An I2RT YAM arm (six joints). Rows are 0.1 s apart.
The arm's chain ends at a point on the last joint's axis. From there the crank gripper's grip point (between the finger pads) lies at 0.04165 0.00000 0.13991 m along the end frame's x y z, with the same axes.
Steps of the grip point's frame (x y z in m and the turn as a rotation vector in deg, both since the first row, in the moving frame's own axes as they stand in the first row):
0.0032 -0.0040 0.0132 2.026 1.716 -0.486
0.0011 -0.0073 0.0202 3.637 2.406 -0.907
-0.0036 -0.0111 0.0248 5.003 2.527 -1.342
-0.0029 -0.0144 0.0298 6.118 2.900 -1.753
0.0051 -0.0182 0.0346 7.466 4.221 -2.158
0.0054 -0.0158 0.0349 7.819 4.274 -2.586
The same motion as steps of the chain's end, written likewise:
-0.0009 0.0013 0.0146 2.026 1.716 -0.486
-0.0047 0.0022 0.0224 3.637 2.406 -0.907
-0.0096 0.0021 0.0273 5.003 2.527 -1.342
-0.0097 0.0018 0.0329 6.118 2.900 -1.753
-0.0047 0.0015 0.0393 7.466 4.221 -2.158
-0.0044 0.0051 0.0398 7.819 4.274 -2.586

